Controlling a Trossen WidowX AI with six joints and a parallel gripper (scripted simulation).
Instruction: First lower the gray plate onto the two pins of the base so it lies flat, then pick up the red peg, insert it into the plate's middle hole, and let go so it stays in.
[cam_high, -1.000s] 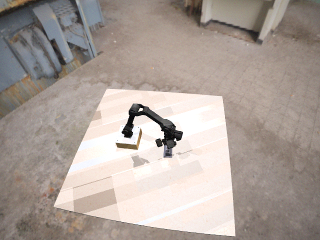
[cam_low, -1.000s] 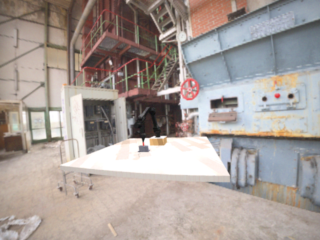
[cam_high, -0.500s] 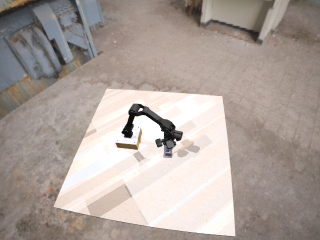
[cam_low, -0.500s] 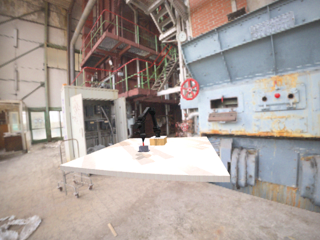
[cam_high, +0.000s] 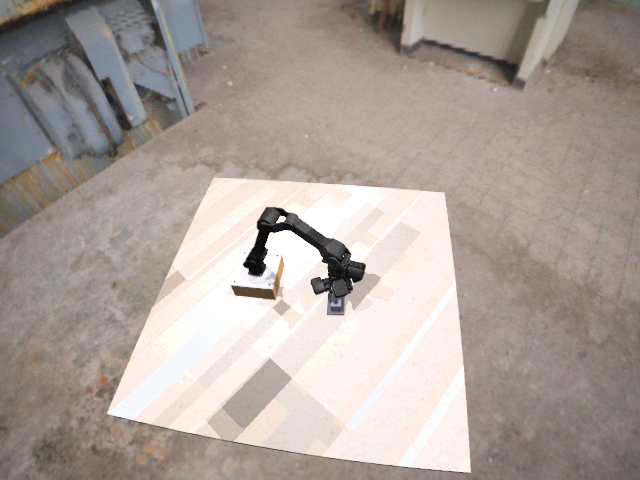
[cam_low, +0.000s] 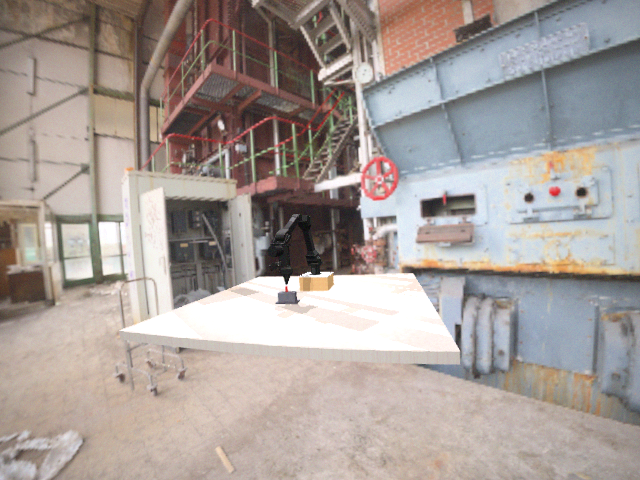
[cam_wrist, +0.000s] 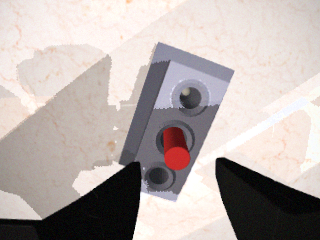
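My gripper tip is now 5 cm above the red peg. The rest, counted from my gripper tip: gray plate 5 cm below; gray base 9 cm below.
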